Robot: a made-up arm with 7 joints. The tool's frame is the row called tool.
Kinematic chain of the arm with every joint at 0, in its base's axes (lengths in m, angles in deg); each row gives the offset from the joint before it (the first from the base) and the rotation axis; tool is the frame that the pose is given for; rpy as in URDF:
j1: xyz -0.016 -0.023 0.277 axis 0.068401 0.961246 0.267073
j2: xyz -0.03 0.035 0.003 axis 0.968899 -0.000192 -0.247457
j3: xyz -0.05 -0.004 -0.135 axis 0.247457 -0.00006 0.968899
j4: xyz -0.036 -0.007 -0.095 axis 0.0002 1 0.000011
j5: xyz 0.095 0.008 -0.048 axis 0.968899 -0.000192 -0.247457
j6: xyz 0.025 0.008 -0.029 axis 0.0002 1 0.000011
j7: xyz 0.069 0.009 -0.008 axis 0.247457 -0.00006 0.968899
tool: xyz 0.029 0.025 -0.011 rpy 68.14 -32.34 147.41
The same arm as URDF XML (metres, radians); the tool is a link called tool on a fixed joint. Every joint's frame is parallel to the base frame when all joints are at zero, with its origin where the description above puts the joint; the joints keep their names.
<robot name="arm">
  <joint name="j1" type="continuous">
    <parent link="base"/>
    <child link="link1"/>
    <origin xyz="-0.016 -0.023 0.277" rpy="0 0 0"/>
    <axis xyz="0.068403 0.961235 0.26711"/>
  </joint>
  <joint name="j2" type="continuous">
    <parent link="link1"/>
    <child link="link2"/>
    <origin xyz="-0.03 0.035 0.003" rpy="0 0 0"/>
    <axis xyz="0.968889 -0.0002 -0.247497"/>
  </joint>
  <joint name="j3" type="continuous">
    <parent link="link2"/>
    <child link="link3"/>
    <origin xyz="-0.05 -0.004 -0.135" rpy="0 0 0"/>
    <axis xyz="0.247497 -0.0001 0.968889"/>
  </joint>
  <joint name="j4" type="continuous">
    <parent link="link3"/>
    <child link="link4"/>
    <origin xyz="-0.036 -0.007 -0.095" rpy="0 0 0"/>
    <axis xyz="0.0002 1 0"/>
  </joint>
  <joint name="j5" type="continuous">
    <parent link="link4"/>
    <child link="link5"/>
    <origin xyz="0.095 0.008 -0.048" rpy="0 0 0"/>
    <axis xyz="0.968889 -0.0002 -0.247497"/>
  </joint>
  <joint name="j6" type="continuous">
    <parent link="link5"/>
    <child link="link6"/>
    <origin xyz="0.025 0.008 -0.029" rpy="0 0 0"/>
    <axis xyz="0.0002 1 0"/>
  </joint>
  <joint name="j7" type="continuous">
    <parent link="link6"/>
    <child link="link7"/>
    <origin xyz="0.069 0.009 -0.008" rpy="0 0 0"/>
    <axis xyz="0.247497 -0.0001 0.968889"/>
  </joint>
  <joint name="tool_joint" type="fixed">
    <parent link="link7"/>
    <child link="tool"/>
    <origin xyz="0.029 0.025 -0.011" rpy="1.1893 -0.5644 2.5728"/>
  </joint>
  <link name="base"/>
  <link name="link1"/>
  <link name="link2"/>
  <link name="link3"/>
  <link name="link4"/>
  <link name="link5"/>
  <link name="link6"/>
  <link name="link7"/>
  <link name="tool"/>
</robot>

